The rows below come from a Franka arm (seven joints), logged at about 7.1 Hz.
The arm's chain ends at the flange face. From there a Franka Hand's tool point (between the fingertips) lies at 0.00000 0.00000 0.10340 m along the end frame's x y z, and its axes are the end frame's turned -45 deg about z.
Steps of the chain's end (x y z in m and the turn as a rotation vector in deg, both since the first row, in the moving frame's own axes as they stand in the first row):
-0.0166, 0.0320, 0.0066, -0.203, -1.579, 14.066
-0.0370, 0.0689, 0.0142, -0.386, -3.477, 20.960
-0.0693, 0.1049, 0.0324, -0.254, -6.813, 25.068
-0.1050, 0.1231, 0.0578, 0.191, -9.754, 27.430
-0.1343, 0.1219, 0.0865, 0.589, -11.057, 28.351
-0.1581, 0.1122, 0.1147, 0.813, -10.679, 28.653
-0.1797, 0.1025, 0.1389, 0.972, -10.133, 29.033
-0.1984, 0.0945, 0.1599, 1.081, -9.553, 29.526
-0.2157, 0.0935, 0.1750, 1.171, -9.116, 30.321
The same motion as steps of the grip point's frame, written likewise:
-0.0364, 0.0089, 0.0066, 0.973, -1.260, 14.066
-0.0790, 0.0178, 0.0140, 2.186, -2.732, 20.960
-0.1301, 0.0151, 0.0317, 4.638, -4.997, 25.068
-0.1700, -0.0022, 0.0563, 7.032, -6.762, 27.430
-0.1903, -0.0262, 0.0846, 8.235, -7.402, 28.351
-0.1996, -0.0495, 0.1129, 8.126, -6.976, 28.653
-0.2072, -0.0710, 0.1373, 7.852, -6.478, 29.033
-0.2140, -0.0891, 0.1585, 7.519, -5.991, 29.526
-0.2249, -0.1015, 0.1737, 7.274, -5.618, 30.321

